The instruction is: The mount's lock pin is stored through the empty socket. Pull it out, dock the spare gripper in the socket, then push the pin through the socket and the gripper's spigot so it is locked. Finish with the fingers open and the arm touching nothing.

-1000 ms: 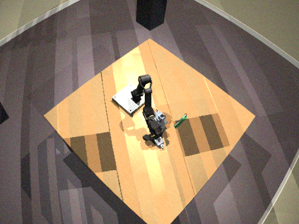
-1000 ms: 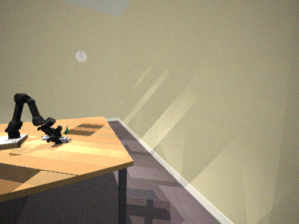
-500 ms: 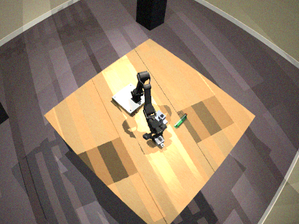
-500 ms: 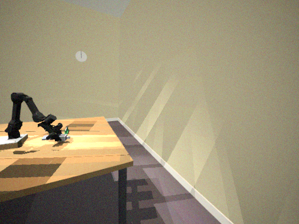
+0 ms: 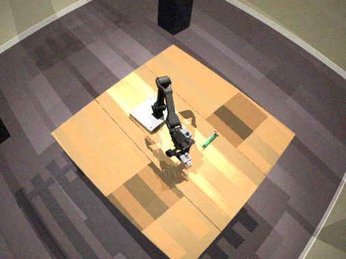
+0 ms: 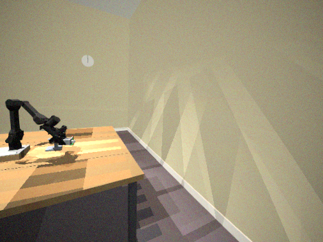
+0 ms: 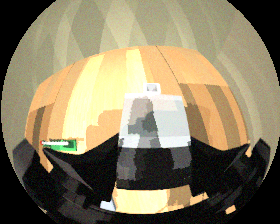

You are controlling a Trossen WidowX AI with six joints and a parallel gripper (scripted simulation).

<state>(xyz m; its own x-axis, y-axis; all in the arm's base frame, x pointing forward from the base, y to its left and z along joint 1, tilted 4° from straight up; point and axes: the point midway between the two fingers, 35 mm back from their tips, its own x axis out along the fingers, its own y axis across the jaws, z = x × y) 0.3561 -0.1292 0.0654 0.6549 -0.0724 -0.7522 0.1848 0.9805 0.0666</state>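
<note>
Right now my gripper tip is 140 mm to the right of the grey mount, 120 mm past it and 40 mm above it. The rest, counted from my gripper tip: spare gripper 10 mm above; then green strip 260 mm to the left, 70 mm below.
</note>
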